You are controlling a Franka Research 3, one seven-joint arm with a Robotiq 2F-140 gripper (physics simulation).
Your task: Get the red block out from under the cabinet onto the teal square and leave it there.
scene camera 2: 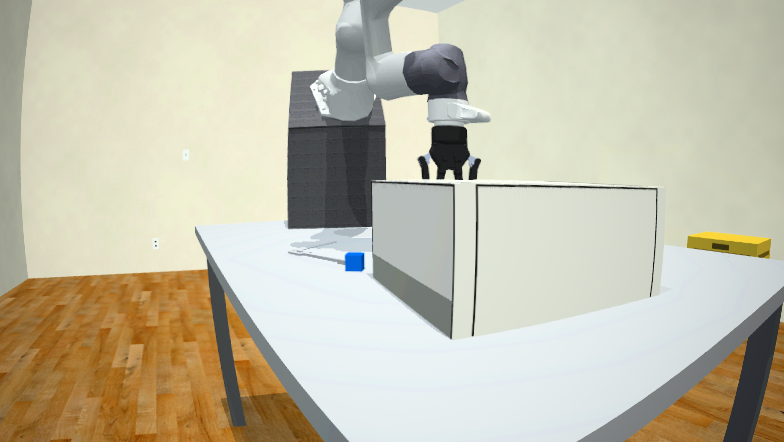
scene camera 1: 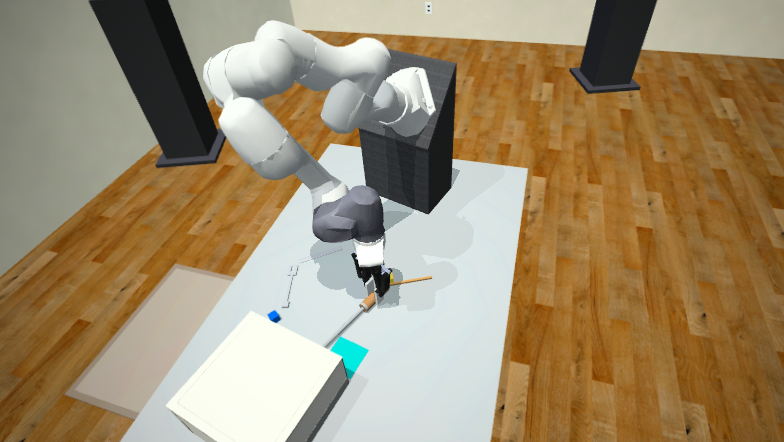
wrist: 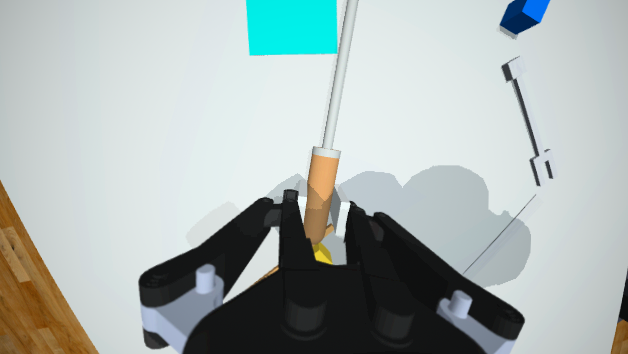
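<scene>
My gripper [scene camera 1: 375, 291] [wrist: 318, 193] is shut on the wooden handle [scene camera 1: 367, 302] [wrist: 321, 190] of a long tool. The tool's grey metal rod [scene camera 1: 345, 326] [wrist: 340, 75] runs away from the gripper toward the cabinet. The white cabinet [scene camera 1: 258, 378] [scene camera 2: 565, 247] hides the fingertips in scene camera 2. The teal square [scene camera 1: 351, 354] [wrist: 292, 27] lies flat at the cabinet's near side, right beside the rod. The rod's far end is hidden behind the cabinet in scene camera 1 and cut off in the wrist view. The red block does not show in any view.
A blue block [scene camera 1: 273, 316] [scene camera 2: 354, 261] [wrist: 522, 17] stands beside the cabinet. A thin grey jointed piece [scene camera 1: 288, 286] [wrist: 525, 117] lies near it. A yellow block [scene camera 1: 391, 277] [wrist: 322, 253] and an orange stick [scene camera 1: 414, 280] lie by the gripper. A dark pedestal [scene camera 1: 406, 170] [scene camera 2: 336, 175] stands behind.
</scene>
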